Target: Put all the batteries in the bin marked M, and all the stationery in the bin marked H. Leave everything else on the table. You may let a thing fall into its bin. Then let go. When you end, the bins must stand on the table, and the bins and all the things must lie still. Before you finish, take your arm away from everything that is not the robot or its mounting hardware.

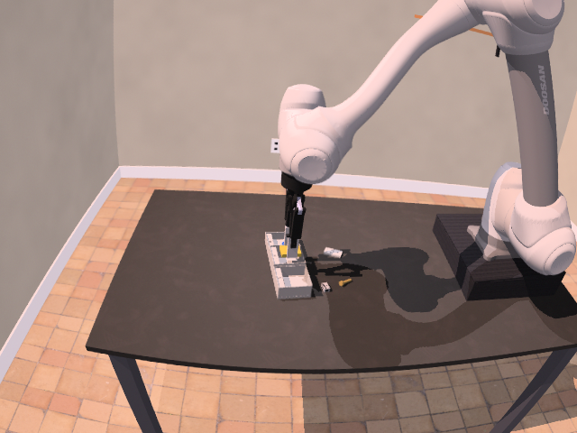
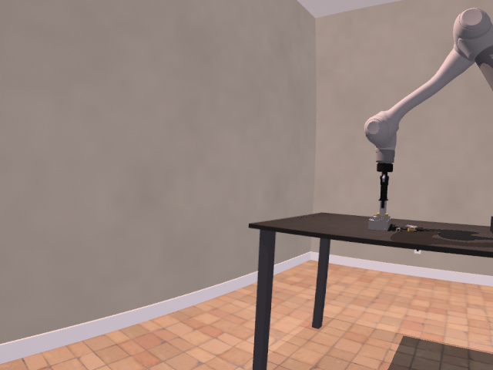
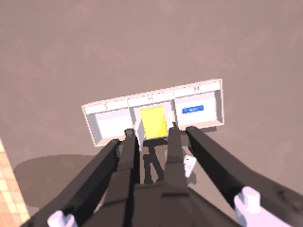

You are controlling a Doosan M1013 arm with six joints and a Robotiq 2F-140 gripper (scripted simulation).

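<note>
The three joined white bins is 60 mm below my hand and 10 mm ahead of it. The rest, counted from my hand: small white block: 130 mm behind, 80 mm below, 70 mm to the right; then small blue thing: 80 mm to the right, 70 mm below, 10 mm ahead; then yellow block: 30 mm below.
</note>
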